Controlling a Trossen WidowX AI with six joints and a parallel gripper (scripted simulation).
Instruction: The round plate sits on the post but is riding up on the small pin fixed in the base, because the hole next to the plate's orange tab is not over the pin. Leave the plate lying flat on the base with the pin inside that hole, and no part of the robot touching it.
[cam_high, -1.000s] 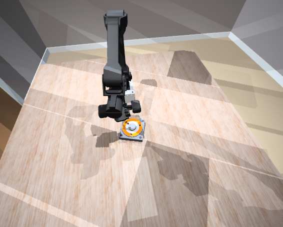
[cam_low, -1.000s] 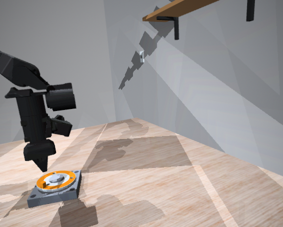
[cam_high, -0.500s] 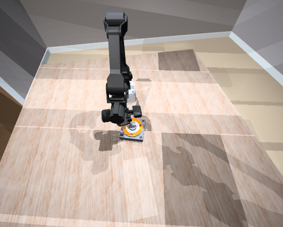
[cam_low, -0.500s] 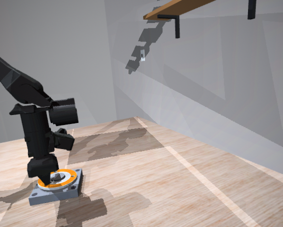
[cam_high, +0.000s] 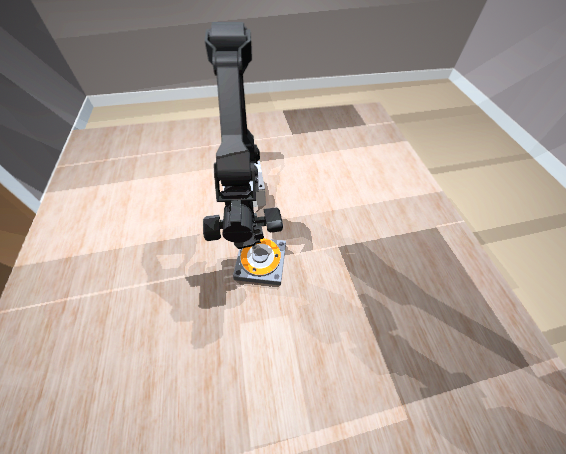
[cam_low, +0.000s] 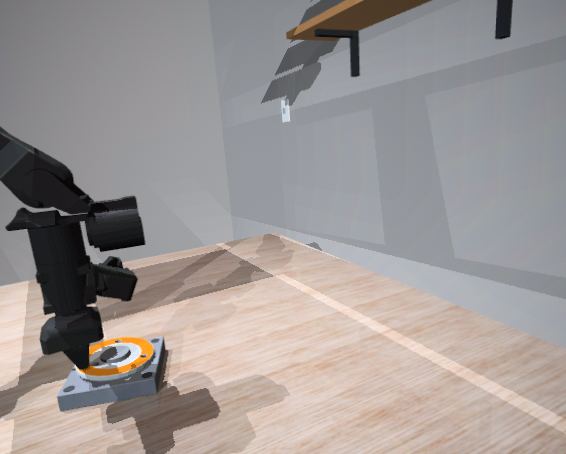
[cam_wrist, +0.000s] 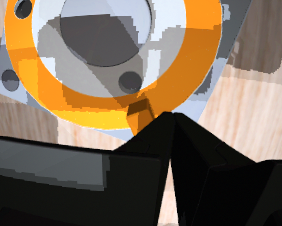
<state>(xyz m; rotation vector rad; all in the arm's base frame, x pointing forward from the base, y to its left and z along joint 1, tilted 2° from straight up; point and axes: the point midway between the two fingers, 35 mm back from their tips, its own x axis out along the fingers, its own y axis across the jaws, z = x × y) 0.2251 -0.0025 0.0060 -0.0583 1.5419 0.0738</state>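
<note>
Now: the grey square base 4 cm to the left of my gripper tip, 4 cm ahead of it and 2 cm below it.
</note>
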